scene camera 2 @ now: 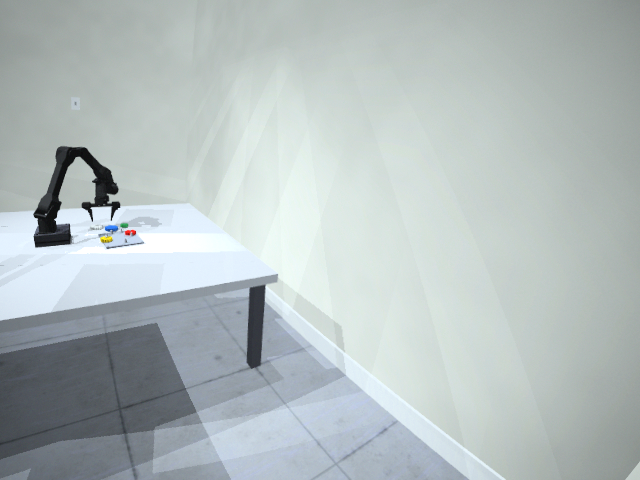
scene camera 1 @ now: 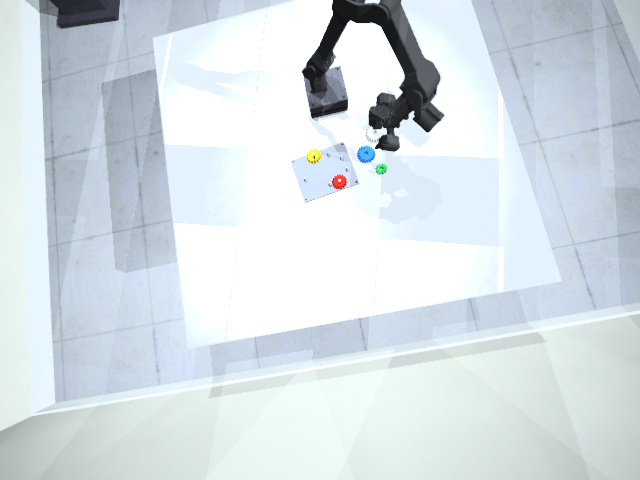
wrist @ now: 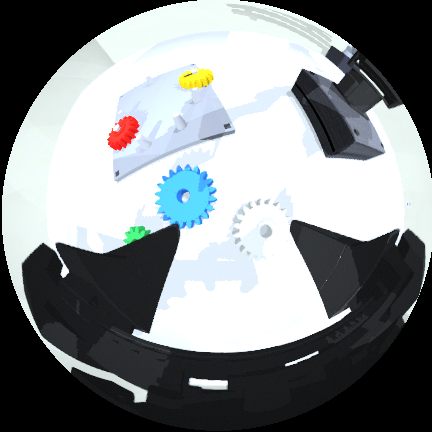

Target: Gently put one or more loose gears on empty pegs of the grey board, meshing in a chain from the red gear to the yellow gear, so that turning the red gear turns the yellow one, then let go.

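Frame: origin at the arm's base, x ahead, y left, z up, level; metres.
Seen in the pictures: gripper, between the fingertips: (scene camera 2: 101, 221) (scene camera 1: 374, 136) (wrist: 236, 227); arm's base, origin of its link: (scene camera 2: 47, 231) (scene camera 1: 318, 84) (wrist: 351, 100).
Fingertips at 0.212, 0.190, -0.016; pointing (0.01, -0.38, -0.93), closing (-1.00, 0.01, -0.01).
Pixels of each thing's top centre, then the offset from my fingertips to it, as dx, dy, dz. Level surfaces: height alone.
- grey board, centre of its top: (wrist: 153, 89) (scene camera 1: 323, 167) (scene camera 2: 119, 233) +0.097, -0.187, -0.010
- yellow gear, centre of its top: (wrist: 194, 72) (scene camera 1: 313, 154) (scene camera 2: 106, 237) +0.041, -0.222, -0.014
- loose blue gear, centre of its top: (wrist: 182, 195) (scene camera 1: 366, 153) (scene camera 2: 111, 227) +0.049, -0.030, -0.023
- green gear, centre of its top: (wrist: 135, 244) (scene camera 1: 381, 168) (scene camera 2: 124, 224) +0.110, +0.020, -0.023
- white gear, centre of its top: (wrist: 265, 230) (scene camera 1: 375, 131) (scene camera 2: 96, 225) -0.031, +0.008, -0.023
- white table, height of its surface: dz -0.040
The grey board (scene camera 1: 320, 178) (scene camera 2: 116, 244) (wrist: 155, 110) lies on the table with the red gear (scene camera 1: 339, 181) (scene camera 2: 130, 232) (wrist: 123, 133) and the yellow gear (scene camera 1: 313, 156) (scene camera 2: 106, 239) (wrist: 196, 79) on its pegs, apart; several other pegs are bare. The loose blue gear (scene camera 1: 366, 153) (scene camera 2: 111, 227) (wrist: 200, 197), green gear (scene camera 1: 381, 168) (scene camera 2: 124, 225) (wrist: 137, 234) and white gear (scene camera 1: 371, 135) (scene camera 2: 96, 227) (wrist: 252, 237) lie beside the board. My gripper (scene camera 2: 102, 220) (wrist: 236, 227) is open and empty, above the table near the loose gears. A finger partly hides the green gear in the wrist view.
The arm's dark base (scene camera 1: 326, 93) (scene camera 2: 52, 235) (wrist: 340, 117) stands on the white table (scene camera 1: 289, 279) (scene camera 2: 206, 268), behind the board in scene camera 1. The arm (scene camera 1: 421, 77) (scene camera 2: 64, 165) reaches over from it. A wall (scene camera 2: 413, 180) rises beyond the table's right edge in scene camera 2.
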